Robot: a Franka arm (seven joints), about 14 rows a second.
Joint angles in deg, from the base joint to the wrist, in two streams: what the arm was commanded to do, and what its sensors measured. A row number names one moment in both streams.
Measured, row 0:
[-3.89 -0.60 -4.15 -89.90 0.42 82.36 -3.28]
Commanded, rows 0 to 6:
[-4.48 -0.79 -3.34 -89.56 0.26 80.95 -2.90]
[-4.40 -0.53 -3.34 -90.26 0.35 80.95 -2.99]
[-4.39 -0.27 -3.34 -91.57 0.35 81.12 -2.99]
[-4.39 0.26 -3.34 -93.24 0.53 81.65 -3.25]
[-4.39 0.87 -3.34 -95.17 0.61 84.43 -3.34]
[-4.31 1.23 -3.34 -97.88 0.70 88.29 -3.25]
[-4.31 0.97 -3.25 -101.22 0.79 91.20 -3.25]
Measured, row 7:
[-3.87 0.95 -3.79 -96.06 0.49 86.42 -3.28]
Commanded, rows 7 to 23:
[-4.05 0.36 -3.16 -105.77 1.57 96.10 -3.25]
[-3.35 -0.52 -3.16 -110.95 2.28 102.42 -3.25]
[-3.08 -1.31 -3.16 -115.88 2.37 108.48 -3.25]
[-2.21 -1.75 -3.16 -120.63 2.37 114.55 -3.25]
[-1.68 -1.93 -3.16 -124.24 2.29 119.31 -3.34]
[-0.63 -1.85 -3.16 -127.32 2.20 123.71 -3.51]
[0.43 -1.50 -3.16 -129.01 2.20 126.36 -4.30]
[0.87 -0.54 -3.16 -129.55 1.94 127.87 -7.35]
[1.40 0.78 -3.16 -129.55 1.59 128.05 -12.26]
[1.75 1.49 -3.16 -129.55 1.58 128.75 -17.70]
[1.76 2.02 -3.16 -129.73 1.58 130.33 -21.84]
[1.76 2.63 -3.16 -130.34 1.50 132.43 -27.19]
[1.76 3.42 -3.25 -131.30 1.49 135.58 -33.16]
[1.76 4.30 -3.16 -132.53 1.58 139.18 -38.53]
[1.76 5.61 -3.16 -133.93 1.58 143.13 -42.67]
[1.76 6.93 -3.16 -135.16 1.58 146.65 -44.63]
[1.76 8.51 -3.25 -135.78 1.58 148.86 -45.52]
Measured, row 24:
[1.68 6.09 -3.00 -134.06 1.42 143.99 -41.26]
